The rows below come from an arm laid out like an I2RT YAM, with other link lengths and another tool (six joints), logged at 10 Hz.
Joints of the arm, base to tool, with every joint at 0 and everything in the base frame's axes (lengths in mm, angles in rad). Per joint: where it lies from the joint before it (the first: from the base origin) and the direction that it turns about. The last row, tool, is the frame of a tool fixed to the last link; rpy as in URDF.
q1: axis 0 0 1 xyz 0 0 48.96
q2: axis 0 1 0 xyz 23 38.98 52.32
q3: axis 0 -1 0 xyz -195.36 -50.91 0
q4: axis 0 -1 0 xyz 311.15 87.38 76.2
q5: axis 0 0 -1 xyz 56.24 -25.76 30.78
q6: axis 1 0 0 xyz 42.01 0 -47.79
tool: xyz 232 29 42 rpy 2.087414 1.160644 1.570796
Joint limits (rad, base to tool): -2.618..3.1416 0..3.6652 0..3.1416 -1.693..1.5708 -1.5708..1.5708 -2.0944..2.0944
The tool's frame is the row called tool.
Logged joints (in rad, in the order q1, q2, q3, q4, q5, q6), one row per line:
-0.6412, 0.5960, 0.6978, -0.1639, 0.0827, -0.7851
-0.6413, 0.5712, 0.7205, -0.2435, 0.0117, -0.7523
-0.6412, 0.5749, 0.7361, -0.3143, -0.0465, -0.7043
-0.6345, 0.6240, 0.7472, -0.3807, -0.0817, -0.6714
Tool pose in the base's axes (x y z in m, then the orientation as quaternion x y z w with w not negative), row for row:
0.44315, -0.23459, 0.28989, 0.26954, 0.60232, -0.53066, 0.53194
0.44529, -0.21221, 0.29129, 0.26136, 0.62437, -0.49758, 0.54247
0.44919, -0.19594, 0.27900, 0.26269, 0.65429, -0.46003, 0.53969
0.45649, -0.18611, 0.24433, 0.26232, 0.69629, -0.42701, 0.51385
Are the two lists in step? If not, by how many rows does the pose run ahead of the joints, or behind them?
They are in step.
